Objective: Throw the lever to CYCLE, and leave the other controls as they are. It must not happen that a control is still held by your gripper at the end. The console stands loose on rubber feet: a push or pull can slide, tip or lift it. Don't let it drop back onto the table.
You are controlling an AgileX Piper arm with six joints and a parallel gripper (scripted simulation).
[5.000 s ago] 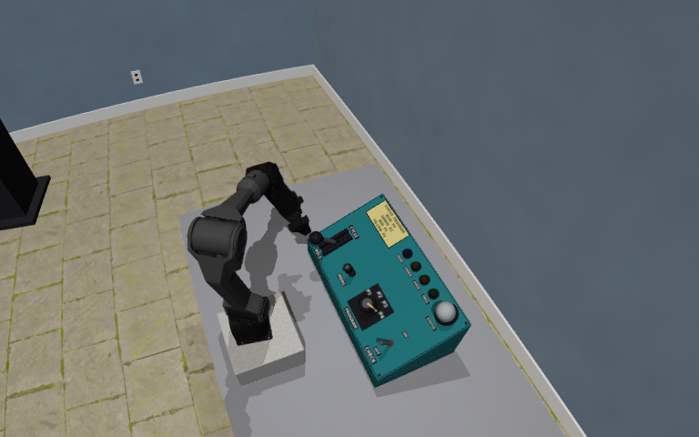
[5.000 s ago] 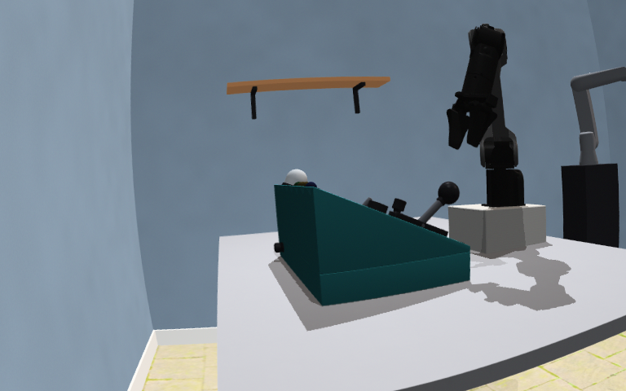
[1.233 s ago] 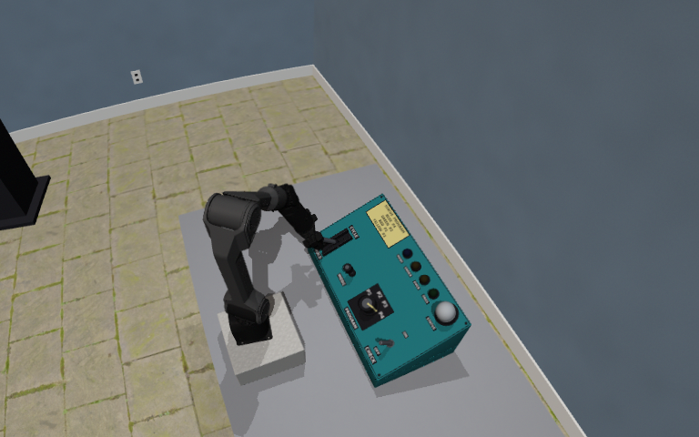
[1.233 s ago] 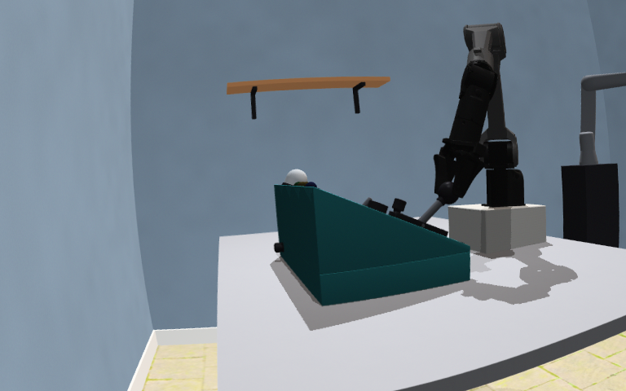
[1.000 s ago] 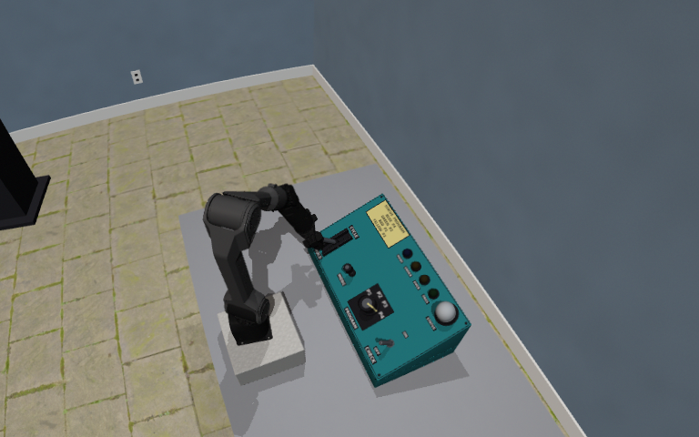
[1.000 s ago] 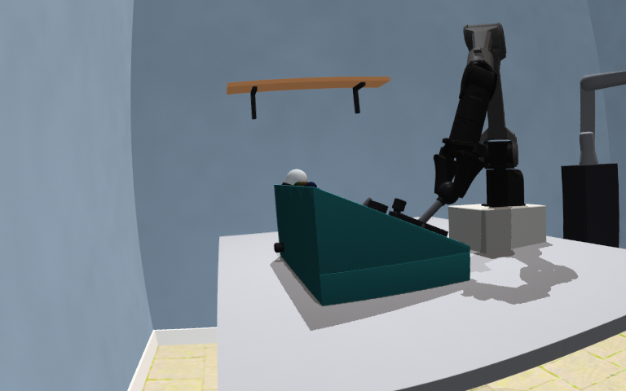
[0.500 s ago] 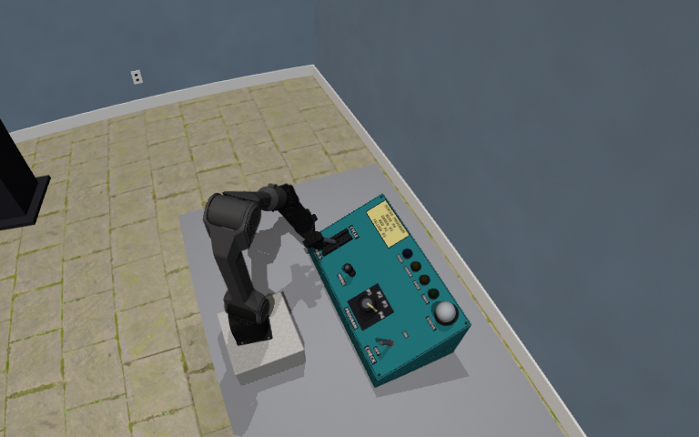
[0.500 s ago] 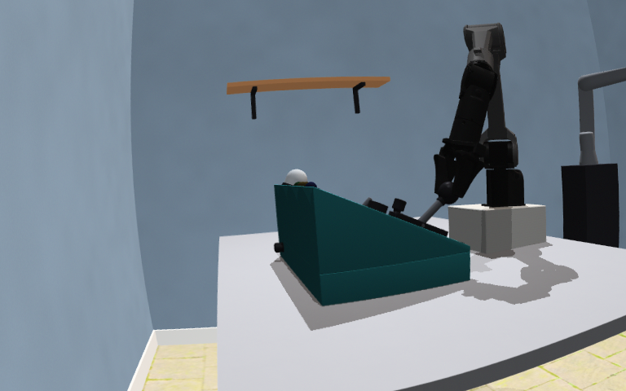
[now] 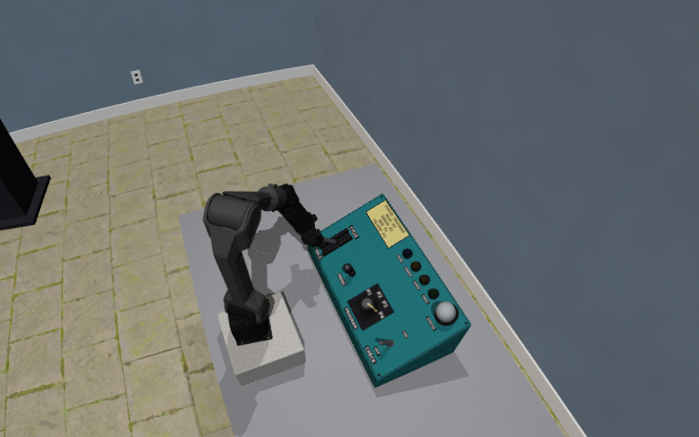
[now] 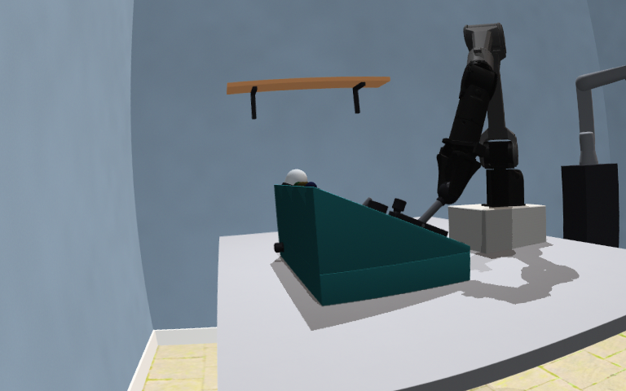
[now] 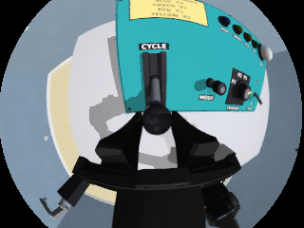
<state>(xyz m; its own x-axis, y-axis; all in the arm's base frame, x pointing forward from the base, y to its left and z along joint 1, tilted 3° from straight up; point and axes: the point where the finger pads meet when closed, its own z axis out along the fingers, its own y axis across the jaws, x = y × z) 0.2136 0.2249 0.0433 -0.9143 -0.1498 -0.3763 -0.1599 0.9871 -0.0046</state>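
My gripper is now 7 cm short of the mode knob, 11 cm to the left of it and 3 cm above it. From my hand the other things lie so: rotary selector: 10 cm ahead, 24 cm to the right, 3 cm below; toggle switch: 11 cm ahead, 35 cm to the right, 4 cm below; teal sloped console: 12 cm ahead, 16 cm to the right, 6 cm below.
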